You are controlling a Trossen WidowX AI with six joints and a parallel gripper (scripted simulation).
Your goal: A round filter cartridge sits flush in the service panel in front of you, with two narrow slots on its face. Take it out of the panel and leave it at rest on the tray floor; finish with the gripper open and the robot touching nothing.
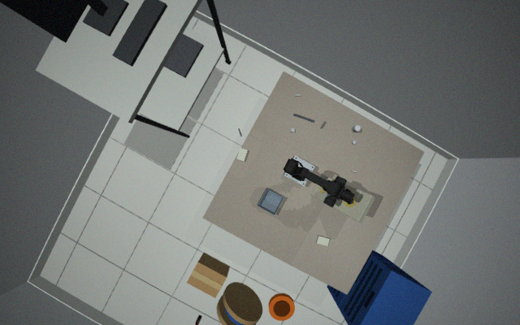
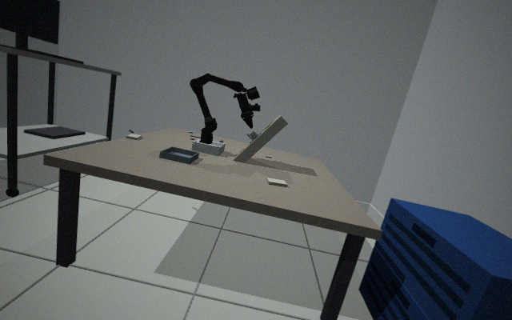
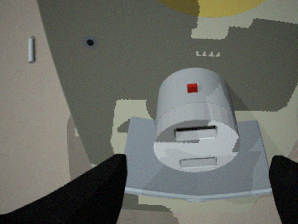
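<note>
The round filter cartridge lies 3 cm below my gripper tip and 2 cm ahead of it. Also, from my gripper tip: blue-grey tray (33 cm to the right, 27 cm behind, 19 cm below); service panel (6 cm below, 6 cm ahead, 1 cm to the left).
</note>
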